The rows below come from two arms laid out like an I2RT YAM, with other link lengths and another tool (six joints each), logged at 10 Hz.
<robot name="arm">
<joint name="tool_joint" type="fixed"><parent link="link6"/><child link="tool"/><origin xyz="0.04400 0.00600 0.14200" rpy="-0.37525 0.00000 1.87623"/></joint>
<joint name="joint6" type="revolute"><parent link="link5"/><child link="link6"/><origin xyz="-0.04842 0.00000 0.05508" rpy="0.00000 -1.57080 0.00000"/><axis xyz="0 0 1"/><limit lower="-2.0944" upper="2.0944"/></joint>
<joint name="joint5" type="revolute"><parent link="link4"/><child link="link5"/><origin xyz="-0.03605 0.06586 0.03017" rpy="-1.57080 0.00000 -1.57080"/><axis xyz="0 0 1"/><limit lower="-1.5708" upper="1.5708"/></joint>
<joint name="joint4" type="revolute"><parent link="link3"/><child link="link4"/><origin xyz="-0.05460 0.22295 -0.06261"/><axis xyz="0 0 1"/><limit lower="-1.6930" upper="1.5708"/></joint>
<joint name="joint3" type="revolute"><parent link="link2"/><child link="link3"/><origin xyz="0.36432 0.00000 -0.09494" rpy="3.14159 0.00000 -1.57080"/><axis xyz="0 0 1"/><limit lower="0.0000" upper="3.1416"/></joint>
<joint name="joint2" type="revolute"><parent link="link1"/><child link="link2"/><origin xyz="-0.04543 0.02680 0.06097" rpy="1.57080 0.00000 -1.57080"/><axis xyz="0 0 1"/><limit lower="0.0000" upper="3.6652"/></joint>
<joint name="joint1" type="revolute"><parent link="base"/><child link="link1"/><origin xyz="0.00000 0.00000 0.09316" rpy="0.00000 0.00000 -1.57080"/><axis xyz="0 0 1"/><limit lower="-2.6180" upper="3.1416"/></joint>
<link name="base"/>
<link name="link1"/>
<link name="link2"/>
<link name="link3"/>
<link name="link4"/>
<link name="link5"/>
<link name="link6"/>
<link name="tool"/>
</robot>
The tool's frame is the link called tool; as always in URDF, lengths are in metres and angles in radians.
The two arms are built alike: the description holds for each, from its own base.
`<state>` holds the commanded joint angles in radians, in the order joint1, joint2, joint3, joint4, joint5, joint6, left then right.
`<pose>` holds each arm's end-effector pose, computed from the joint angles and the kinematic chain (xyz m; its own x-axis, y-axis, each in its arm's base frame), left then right.
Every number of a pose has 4 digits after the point.
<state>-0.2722 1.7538 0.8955 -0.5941 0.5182 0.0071 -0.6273 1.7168 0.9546 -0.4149 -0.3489 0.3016</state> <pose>0.2078 -0.1680 0.1391 0.5699 0.6991 -0.4317 0.7764 -0.2863 0.5614 0.2940 -0.1320 0.1572 0.7923 0.3789 0.4781 0.1544 -0.8828 0.4437</pose>
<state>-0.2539 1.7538 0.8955 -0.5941 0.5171 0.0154 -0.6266 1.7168 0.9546 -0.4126 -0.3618 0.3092</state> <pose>0.2111 -0.1637 0.1389 0.5640 0.7059 -0.4286 0.7771 -0.2780 0.5647 0.2957 -0.1299 0.1585 0.7887 0.3724 0.4892 0.1500 -0.8882 0.4342</pose>
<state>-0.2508 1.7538 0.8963 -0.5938 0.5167 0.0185 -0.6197 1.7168 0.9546 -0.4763 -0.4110 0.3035</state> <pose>0.2120 -0.1629 0.1389 0.5648 0.7062 -0.4270 0.7757 -0.2776 0.5668 0.2875 -0.1114 0.1607 0.7899 0.3602 0.4964 0.1861 -0.9120 0.3656</pose>
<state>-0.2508 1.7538 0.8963 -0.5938 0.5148 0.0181 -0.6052 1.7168 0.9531 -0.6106 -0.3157 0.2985</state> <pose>0.2121 -0.1626 0.1387 0.5645 0.7073 -0.4256 0.7757 -0.2782 0.5665 0.2540 -0.1030 0.1518 0.8622 0.3550 0.3615 0.2376 -0.9135 0.3303</pose>
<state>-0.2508 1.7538 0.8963 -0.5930 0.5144 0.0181 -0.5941 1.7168 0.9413 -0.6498 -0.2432 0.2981</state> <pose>0.2123 -0.1626 0.1387 0.5648 0.7074 -0.4250 0.7752 -0.2783 0.5671 0.2369 -0.1034 0.1453 0.8888 0.3639 0.2785 0.2643 -0.9036 0.3372</pose>
